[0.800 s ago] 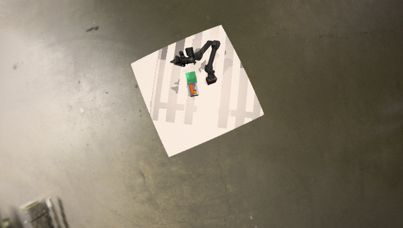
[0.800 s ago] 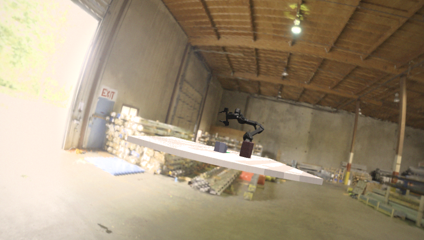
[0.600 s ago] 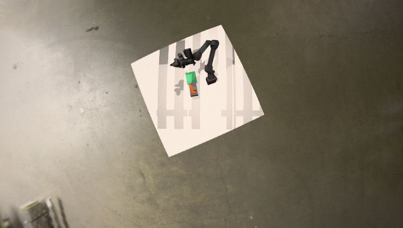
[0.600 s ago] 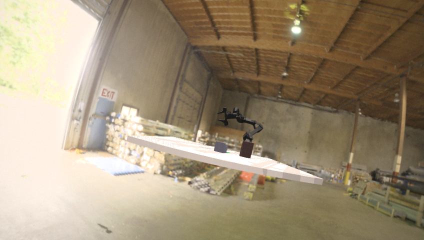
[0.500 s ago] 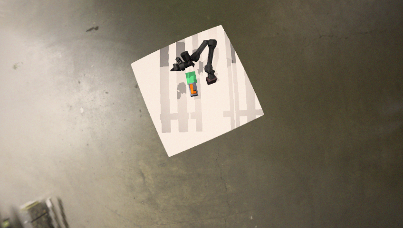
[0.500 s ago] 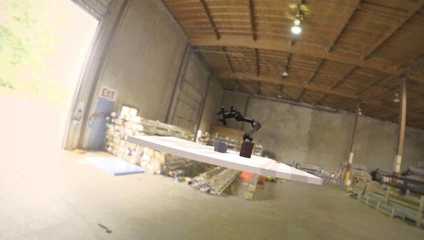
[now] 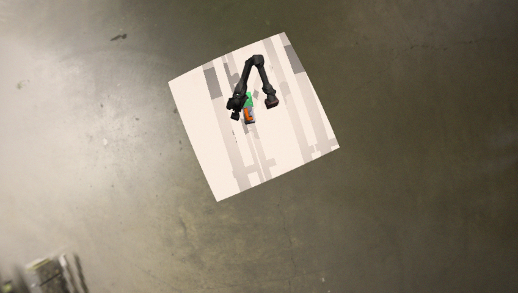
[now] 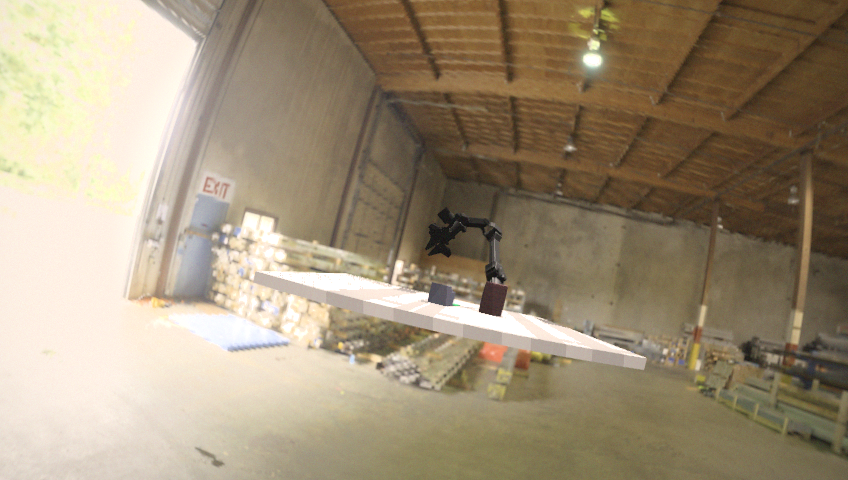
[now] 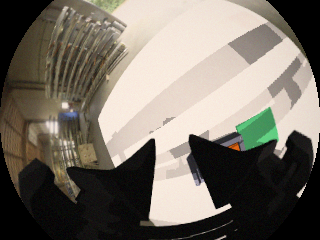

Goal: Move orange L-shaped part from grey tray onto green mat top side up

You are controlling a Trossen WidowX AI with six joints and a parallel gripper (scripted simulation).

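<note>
Right now the orange L-shaped part is 17 cm below my gripper tip, 11 cm behind it and 2 cm to the left of it. From my gripper tip the other things lie so: green mat 23 cm below, 16 cm behind, 14 cm to the right.
</note>
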